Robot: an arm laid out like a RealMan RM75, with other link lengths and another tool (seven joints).
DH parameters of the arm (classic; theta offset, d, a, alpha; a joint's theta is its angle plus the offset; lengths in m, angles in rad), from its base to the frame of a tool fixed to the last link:
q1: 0 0.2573 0 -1.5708
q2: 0 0 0 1.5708
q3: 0 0.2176 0 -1.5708
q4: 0 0 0 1.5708
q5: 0 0.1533 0 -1.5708
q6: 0 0 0 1.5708
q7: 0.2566 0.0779 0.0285 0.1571
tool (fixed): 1.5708 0.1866 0 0
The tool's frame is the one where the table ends.
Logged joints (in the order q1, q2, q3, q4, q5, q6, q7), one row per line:
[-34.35, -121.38, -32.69, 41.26, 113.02, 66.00, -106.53]
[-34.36, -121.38, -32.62, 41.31, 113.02, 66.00, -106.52]
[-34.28, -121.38, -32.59, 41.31, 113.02, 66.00, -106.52]
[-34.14, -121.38, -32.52, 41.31, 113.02, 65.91, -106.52]
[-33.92, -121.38, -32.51, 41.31, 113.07, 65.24, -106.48]
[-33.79, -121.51, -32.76, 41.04, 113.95, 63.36, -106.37]
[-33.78, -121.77, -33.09, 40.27, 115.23, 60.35, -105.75]
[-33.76, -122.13, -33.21, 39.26, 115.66, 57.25, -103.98]
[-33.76, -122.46, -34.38, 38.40, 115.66, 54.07, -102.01]
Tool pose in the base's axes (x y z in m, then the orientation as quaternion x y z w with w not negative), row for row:
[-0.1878, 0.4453, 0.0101, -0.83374, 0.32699, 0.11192, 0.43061]
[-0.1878, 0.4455, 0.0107, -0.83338, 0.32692, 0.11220, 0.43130]
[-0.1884, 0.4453, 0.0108, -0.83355, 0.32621, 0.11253, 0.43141]
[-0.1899, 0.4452, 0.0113, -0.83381, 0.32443, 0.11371, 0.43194]
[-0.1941, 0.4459, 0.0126, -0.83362, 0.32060, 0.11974, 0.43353]
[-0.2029, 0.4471, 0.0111, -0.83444, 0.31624, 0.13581, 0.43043]
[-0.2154, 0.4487, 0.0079, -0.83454, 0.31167, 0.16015, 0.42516]
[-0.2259, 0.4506, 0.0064, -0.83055, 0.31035, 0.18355, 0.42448]
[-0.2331, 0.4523, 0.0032, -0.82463, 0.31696, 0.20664, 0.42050]
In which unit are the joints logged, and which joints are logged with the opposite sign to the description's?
The joints are logged in degrees. Opposite sign: q3.
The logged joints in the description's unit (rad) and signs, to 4 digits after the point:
[-0.5995, -2.1185, 0.5705, 0.7201, 1.9726, 1.1519, -1.8593]
[-0.5997, -2.1185, 0.5693, 0.7210, 1.9726, 1.1519, -1.8591]
[-0.5983, -2.1185, 0.5688, 0.7210, 1.9726, 1.1519, -1.8591]
[-0.5959, -2.1185, 0.5676, 0.7210, 1.9726, 1.1503, -1.8591]
[-0.5920, -2.1185, 0.5674, 0.7210, 1.9734, 1.1387, -1.8584]
[-0.5897, -2.1207, 0.5718, 0.7163, 1.9888, 1.1058, -1.8565]
[-0.5896, -2.1253, 0.5775, 0.7028, 2.0111, 1.0533, -1.8457]
[-0.5892, -2.1316, 0.5796, 0.6852, 2.0186, 0.9992, -1.8148]
[-0.5892, -2.1373, 0.6000, 0.6702, 2.0186, 0.9437, -1.7804]

